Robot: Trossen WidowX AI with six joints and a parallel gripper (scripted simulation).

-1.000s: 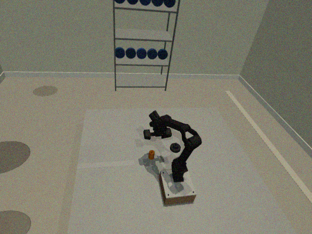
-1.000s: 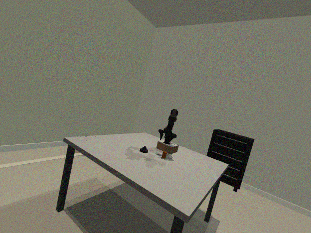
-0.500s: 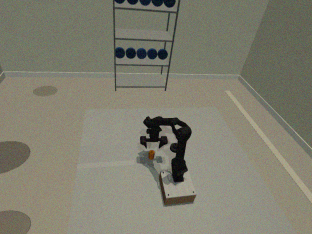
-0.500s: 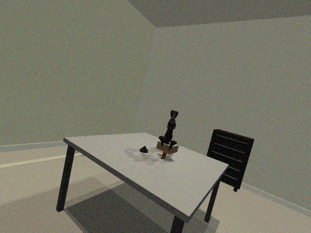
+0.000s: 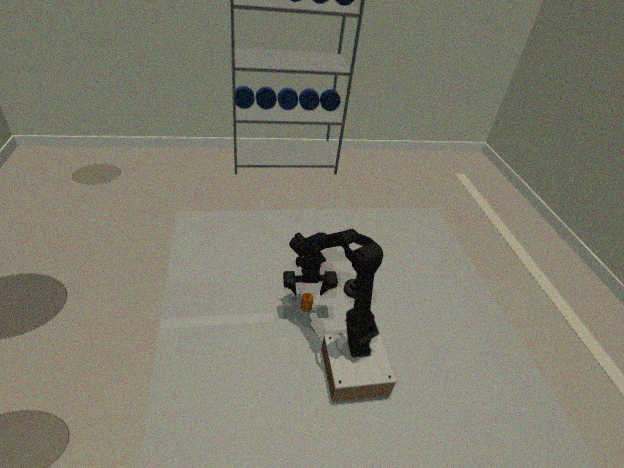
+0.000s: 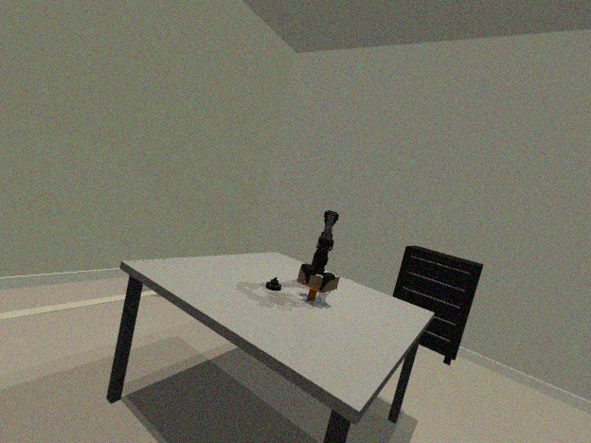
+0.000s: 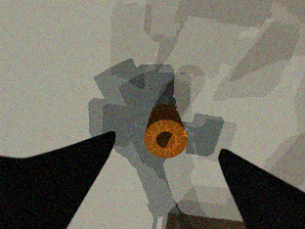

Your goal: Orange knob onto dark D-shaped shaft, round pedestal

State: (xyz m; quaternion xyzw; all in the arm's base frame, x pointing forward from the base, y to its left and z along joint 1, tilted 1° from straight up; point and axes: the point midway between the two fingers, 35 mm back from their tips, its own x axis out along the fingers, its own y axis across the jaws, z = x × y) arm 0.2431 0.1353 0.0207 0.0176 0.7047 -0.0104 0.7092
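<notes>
The orange knob lies 4 cm below my gripper tip. Round my gripper tip: round dark pedestal 20 cm to the right, 8 cm ahead, 4 cm below.
</notes>
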